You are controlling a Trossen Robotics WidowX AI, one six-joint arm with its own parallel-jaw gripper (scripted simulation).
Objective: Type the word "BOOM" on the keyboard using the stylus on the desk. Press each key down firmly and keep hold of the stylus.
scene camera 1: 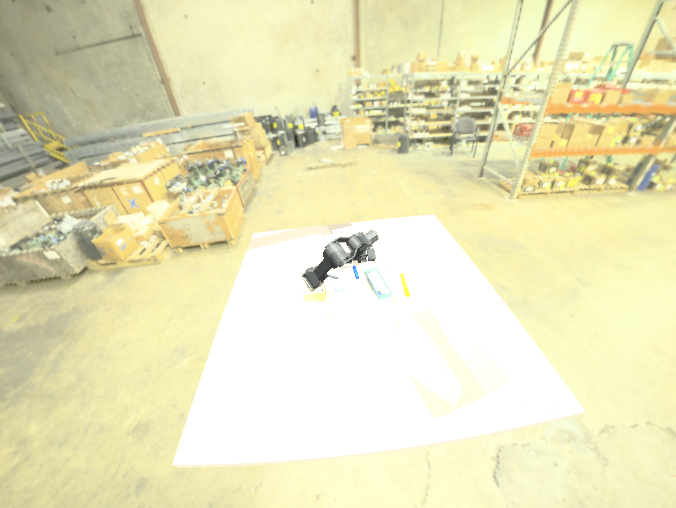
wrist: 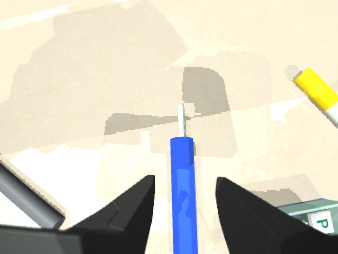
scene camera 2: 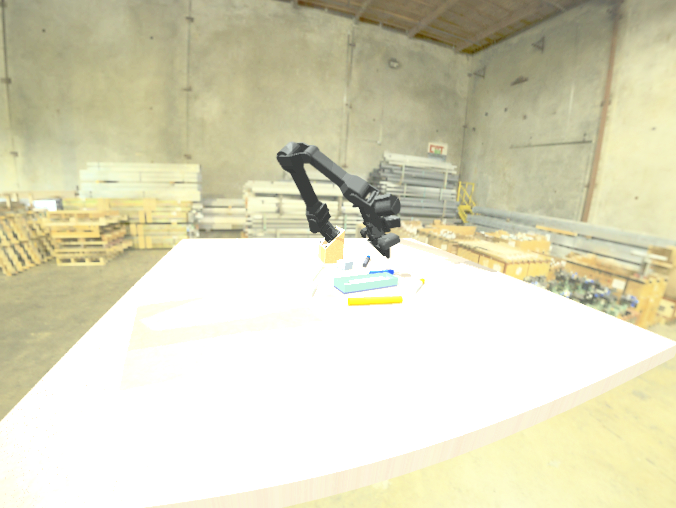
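Note:
My gripper's visible to me in scene camera 2 (scene camera 2: 386, 257), and you'd find the gripper in the wrist view too (wrist: 185, 184).

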